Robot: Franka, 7 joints.
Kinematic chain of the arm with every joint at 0, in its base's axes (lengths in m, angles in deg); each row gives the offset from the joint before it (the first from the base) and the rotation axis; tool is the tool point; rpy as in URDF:
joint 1: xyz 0 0 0.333 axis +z
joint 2: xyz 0 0 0 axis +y
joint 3: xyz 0 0 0.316 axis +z
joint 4: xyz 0.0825 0 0 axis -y
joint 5: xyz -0.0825 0 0.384 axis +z
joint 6: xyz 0 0 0 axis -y
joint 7: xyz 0.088 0 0 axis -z
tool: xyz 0 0 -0.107 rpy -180 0 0
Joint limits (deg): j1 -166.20..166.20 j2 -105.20..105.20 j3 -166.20..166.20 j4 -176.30..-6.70 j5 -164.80..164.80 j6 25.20..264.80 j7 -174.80..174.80
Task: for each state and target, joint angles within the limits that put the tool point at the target. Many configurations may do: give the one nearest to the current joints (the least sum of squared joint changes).
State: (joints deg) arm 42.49 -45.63 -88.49 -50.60 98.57 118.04 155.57
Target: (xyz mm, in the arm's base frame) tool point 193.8 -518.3 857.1
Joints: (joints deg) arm 42.30 -39.93 -79.17 -74.27 92.57 105.74 155.57
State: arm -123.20 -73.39 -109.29 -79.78 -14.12 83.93 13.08
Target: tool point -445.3 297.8 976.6
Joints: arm -79.95 -30.71 -87.72 -42.04 -14.04 130.93 13.08
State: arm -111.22 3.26 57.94 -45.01 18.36 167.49 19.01
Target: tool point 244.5 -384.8 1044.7
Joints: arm -102.52 10.31 61.81 -47.78 17.34 162.36 19.01
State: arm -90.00 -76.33 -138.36 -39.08 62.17 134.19 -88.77
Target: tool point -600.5 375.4 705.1
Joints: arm -72.34 -42.46 -114.14 -56.64 60.26 114.32 -88.77
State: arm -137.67 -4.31 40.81 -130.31 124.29 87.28 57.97
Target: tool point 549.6 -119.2 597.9
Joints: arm -104.21 -20.12 72.59 -115.23 123.56 81.92 57.97
